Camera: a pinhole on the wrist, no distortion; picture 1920 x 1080 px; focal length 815.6 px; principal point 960.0 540.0 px. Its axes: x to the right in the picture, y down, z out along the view. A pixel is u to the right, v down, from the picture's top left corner.
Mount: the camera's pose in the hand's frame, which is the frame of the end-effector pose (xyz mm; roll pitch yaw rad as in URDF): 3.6 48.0 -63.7 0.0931 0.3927 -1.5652
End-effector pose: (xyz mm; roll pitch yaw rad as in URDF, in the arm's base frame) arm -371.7 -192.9 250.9 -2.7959 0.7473 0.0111
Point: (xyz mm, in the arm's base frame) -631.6 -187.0 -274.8
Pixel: 365.7 894.7
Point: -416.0 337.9 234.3
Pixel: 1641.3 574.6
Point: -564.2 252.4 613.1
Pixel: outside the picture
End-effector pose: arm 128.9 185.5 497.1 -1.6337 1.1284 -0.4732
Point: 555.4 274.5 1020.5
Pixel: 1616.6 104.6
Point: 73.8 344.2 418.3
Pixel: 58.1 711.6
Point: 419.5 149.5 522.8
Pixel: 1730.9 911.8
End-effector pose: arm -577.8 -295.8 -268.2 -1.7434 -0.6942 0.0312
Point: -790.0 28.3 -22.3
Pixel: 1410.6 609.4
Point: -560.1 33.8 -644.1
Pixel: 138.6 97.6
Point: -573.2 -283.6 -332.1
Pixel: 618.2 204.7
